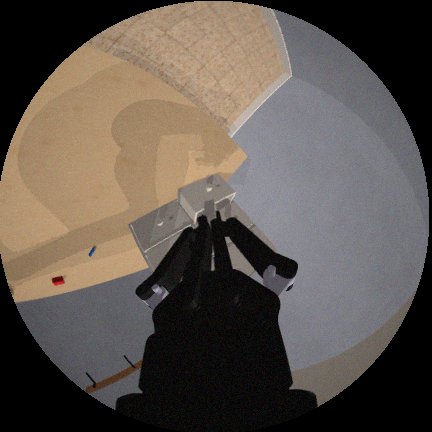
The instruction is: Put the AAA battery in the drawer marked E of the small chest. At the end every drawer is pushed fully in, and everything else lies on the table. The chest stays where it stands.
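Places are measured from the arm's base along level axes (x right, y ahead, z up), in millimetres.
Pixels of known places: gripper, fingertip midpoint: [210, 207].
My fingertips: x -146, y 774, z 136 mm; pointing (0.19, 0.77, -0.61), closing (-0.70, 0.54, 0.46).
Observation:
For each thing: its top centre in the pictures, then the offset to it from my fingertips. "*": a spot on its surface instead.
- grey small chest, surface spot: [141, 238] * dx +186, dy -49, dz -83 mm
- drawer, top centre: [211, 215] dx +113, dy +154, dz -51 mm
- small blue cylinder, top centre: [92, 252] dx +279, dy -182, dz -135 mm
- small red block, top centre: [58, 282] dx +401, dy -355, dz -128 mm
The grey small chest [141, 238] stands at the table's corner, partly hidden behind my gripper. One drawer [200, 194] stands out from its front, with a pale knob and a small dark mark too blurred to read. Another drawer front [155, 225] to its left sits further back. My gripper [210, 207] is shut and empty, its fingertips over the rear part of the protruding drawer; contact cannot be told. A small blue cylinder [92, 251], which looks like the AAA battery, lies on the table left of the chest.
A small red block [58, 280] lies on the wooden table [50, 100] beyond the blue cylinder. The table edge passes close to the chest. A tiled surface [200, 50] lies at the top. A brown bar [115, 377] with two dark pegs shows at lower left.

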